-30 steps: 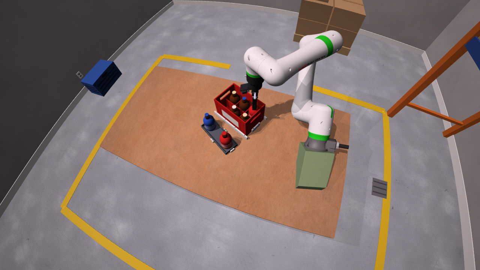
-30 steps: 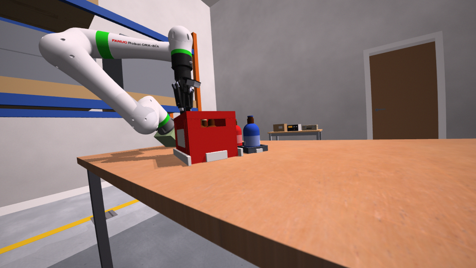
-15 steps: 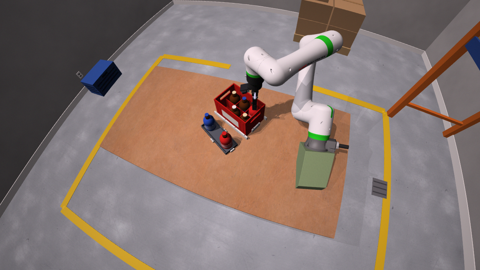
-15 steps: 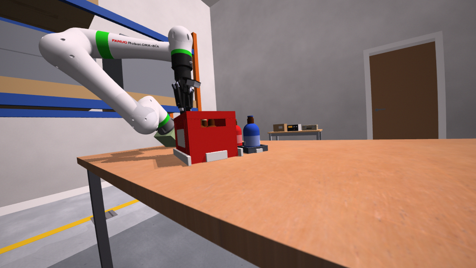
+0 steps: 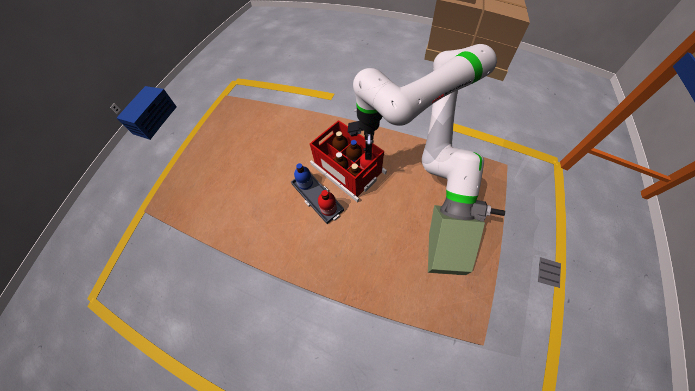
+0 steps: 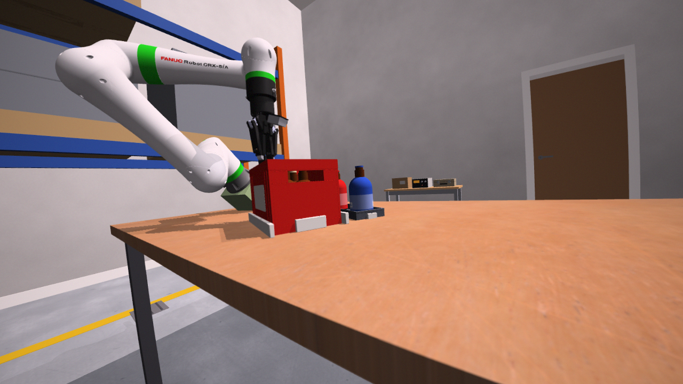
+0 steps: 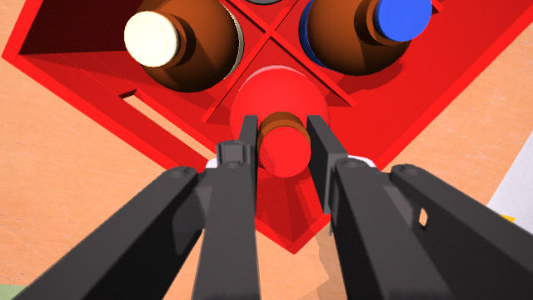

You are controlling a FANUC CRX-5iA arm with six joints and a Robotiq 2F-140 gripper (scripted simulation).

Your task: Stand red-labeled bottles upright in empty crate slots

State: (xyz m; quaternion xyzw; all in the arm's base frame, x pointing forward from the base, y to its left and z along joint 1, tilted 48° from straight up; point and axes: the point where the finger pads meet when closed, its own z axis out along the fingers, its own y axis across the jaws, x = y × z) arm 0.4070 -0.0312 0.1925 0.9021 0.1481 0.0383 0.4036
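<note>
Right now my hand is 10 cm short of the red crate and 10 cm above it. Round my hand: grey tray: 19 cm ahead, 19 cm to the left, 17 cm below; blue-labeled bottle: 27 cm ahead, 14 cm to the left, 10 cm below.
</note>
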